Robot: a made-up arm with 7 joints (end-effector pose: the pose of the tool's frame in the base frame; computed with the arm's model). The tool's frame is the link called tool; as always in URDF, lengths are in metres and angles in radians. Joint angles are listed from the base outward.
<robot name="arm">
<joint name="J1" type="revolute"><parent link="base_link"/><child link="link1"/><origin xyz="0 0 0.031" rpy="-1.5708 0 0"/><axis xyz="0 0 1"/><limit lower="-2.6" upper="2.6" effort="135" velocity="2.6"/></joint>
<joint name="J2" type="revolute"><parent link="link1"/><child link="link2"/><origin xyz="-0.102 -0.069 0.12" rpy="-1.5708 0 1.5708"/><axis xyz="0 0 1"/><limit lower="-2.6" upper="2.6" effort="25" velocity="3.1"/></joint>
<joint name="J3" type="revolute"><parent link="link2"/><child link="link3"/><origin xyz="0.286 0.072 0.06" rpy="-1.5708 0 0"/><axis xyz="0 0 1"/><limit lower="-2.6" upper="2.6" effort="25" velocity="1.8"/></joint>
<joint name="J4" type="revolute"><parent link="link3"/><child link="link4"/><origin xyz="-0.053 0.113 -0.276" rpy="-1.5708 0 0"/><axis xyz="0 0 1"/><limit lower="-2.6" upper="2.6" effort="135" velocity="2.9"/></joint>
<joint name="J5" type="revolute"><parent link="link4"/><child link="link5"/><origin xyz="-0.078 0.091 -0.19" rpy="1.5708 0 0"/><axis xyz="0 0 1"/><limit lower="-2.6" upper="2.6" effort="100" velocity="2.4"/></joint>
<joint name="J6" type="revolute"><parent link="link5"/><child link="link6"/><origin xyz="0.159 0.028 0.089" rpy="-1.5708 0 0"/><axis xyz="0 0 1"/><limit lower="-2.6" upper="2.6" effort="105" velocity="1.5"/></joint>
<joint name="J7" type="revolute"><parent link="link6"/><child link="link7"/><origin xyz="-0.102 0.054 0.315" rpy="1.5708 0 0"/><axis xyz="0 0 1"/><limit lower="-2.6" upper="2.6" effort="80" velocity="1"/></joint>
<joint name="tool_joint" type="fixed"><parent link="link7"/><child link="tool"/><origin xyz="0.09 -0.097 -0.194" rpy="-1.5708 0 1.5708"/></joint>
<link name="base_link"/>
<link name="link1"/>
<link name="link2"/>
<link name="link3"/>
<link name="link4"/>
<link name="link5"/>
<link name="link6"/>
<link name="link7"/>
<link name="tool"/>
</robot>
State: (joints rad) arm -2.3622 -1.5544 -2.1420 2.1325 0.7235 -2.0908 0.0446
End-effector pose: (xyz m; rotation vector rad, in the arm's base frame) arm 0.0158 0.7020 -0.4881 -0.9899 -0.1822 0.4761
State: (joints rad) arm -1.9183 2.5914 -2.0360 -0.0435 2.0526 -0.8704 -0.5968
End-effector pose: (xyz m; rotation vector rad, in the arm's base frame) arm -0.3646 -0.5548 0.1091 0.9468 -0.2909 2.7429
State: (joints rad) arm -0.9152 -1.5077 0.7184 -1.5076 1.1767 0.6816 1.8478
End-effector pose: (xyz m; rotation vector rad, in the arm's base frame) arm -0.6389 0.4668 0.4641 -0.0548 2.1978 0.2918
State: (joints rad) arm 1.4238 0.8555 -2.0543 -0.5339 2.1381 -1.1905 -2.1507
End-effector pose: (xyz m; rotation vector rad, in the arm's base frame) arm -0.7485 0.2617 -0.2135 2.3733 -1.8729 0.1940
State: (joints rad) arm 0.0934 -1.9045 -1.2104 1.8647 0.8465 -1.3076 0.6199
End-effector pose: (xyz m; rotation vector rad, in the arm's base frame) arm 0.1043 0.7016 0.4507 1.3412 1.2651 -0.1733
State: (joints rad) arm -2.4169 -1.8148 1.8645 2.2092 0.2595 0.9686 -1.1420
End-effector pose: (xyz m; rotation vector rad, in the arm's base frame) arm 0.0180 0.2810 -0.1080 1.0246 0.3380 -0.4903
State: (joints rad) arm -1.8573 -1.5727 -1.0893 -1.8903 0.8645 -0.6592 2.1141
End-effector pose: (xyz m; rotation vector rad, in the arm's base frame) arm -0.3807 0.9013 -0.2823 0.2214 0.9153 -0.7898
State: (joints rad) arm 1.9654 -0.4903 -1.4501 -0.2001 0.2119 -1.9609 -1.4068
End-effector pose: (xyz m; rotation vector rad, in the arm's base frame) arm -0.1507 0.5787 0.5326 1.1637 -1.5117 -1.9962
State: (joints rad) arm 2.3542 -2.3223 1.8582 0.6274 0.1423 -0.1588 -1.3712
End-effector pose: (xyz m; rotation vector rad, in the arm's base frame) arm 0.6872 0.0218 0.0283 0.4014 0.4933 -2.1334
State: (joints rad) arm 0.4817 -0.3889 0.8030 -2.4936 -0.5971 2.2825 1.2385
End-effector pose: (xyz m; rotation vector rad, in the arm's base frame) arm -0.0144 0.3276 0.2982 -0.3804 -1.8260 -0.7648
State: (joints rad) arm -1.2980 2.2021 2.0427 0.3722 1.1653 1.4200 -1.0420
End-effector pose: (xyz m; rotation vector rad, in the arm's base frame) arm -0.4675 -0.2882 -0.2543 -2.3905 0.9107 1.5586
